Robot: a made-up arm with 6 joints.
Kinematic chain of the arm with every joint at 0, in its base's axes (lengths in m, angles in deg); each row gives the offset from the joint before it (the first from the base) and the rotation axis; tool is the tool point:
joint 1: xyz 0 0 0.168 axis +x
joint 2: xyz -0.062 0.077 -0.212 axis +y
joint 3: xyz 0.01 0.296 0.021 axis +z
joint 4: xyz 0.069 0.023 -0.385 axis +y
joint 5: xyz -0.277 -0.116 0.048 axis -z
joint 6: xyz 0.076 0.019 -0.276 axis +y
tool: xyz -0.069 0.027 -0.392
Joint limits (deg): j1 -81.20..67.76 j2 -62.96..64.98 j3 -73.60..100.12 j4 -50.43..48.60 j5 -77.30..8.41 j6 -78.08..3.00
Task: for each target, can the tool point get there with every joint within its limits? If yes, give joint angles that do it. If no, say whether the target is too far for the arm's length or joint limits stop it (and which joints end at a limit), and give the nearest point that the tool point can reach.
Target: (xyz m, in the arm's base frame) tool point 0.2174 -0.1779 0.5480
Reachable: no: joint limits stop it (at a limit: joint 1, joint 2, joint 4, joint 5, joint 6) | nearest point 0.4827 -0.3359 0.3413 | short by 0.372 m
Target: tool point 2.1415 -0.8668 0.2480
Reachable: no: too far | nearest point 0.9371 -0.4847 -0.0384 | short by 1.296 m
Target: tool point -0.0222 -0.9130 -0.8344
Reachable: yes | joints -67.54 2.47 73.89 -32.53 -27.24 -11.07
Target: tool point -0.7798 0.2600 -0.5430
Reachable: yes | joints -23.28 41.43 5.77 39.49 -43.67 -52.57
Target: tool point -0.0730 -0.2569 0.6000
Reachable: no: joint limits stop it (at a limit: joint 1, joint 2, joint 4, joint 5, joint 6) | nearest point -0.5472 -0.4520 0.3426 | short by 0.574 m
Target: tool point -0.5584 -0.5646 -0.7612
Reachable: yes | joints -51.12 11.47 9.10 16.36 -55.58 -19.34
